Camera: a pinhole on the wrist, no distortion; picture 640 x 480 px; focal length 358.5 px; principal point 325.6 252.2 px. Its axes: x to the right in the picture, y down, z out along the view. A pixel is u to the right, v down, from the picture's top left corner.
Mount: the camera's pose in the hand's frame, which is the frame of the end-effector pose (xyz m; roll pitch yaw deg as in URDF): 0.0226 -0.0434 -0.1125 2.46 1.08 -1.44
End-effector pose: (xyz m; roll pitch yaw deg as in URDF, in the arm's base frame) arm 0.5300 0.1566 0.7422 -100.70 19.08 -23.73
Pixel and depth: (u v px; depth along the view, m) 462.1 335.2 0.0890
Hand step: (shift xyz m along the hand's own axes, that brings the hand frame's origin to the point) 0.0586 -0.0275 -0.0234
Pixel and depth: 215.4 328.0 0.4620
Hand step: -0.1086 0.0377 0.3559
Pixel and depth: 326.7 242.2 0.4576
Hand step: 0.0318 -0.0760 0.3440
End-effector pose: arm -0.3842 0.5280 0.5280 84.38 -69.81 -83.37
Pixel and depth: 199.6 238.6 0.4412
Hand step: -0.1250 -0.0754 0.3304
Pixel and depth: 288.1 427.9 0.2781
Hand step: 0.0020 0.0814 0.1717
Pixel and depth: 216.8 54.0 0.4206
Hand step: -0.1035 -0.2907 0.3001
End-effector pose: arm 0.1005 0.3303 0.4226 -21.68 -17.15 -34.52
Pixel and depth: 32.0 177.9 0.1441
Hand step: -0.0936 -0.0765 0.0324
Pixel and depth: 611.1 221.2 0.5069
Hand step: 0.4339 -0.1193 0.3844
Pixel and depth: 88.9 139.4 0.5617
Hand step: -0.3427 -0.2350 0.4480
